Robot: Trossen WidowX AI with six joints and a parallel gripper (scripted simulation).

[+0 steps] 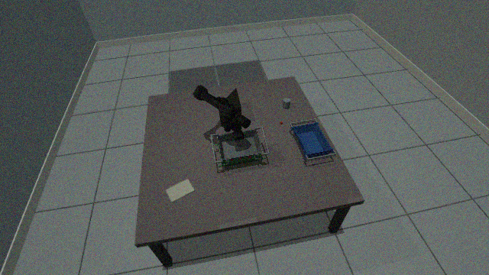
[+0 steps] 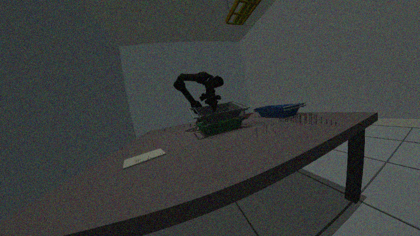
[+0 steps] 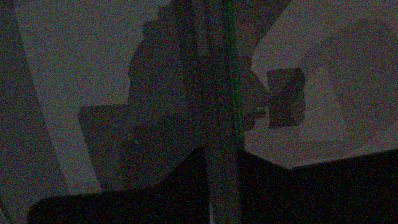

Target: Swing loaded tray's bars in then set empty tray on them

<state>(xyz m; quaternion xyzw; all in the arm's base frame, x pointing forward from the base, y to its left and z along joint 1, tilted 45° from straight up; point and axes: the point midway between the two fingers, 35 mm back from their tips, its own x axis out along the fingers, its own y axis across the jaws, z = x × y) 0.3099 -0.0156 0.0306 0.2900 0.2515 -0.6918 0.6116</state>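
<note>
Right now my gripper tip is 7 cm short of the grey tray, 1 cm to the left of it and 1 cm below it. From my gripper tip the other things lie so: red block: 38 cm to the left, 15 cm behind, 11 cm below; pale flat card: 42 cm to the right, 21 cm ahead, 11 cm below.
</note>
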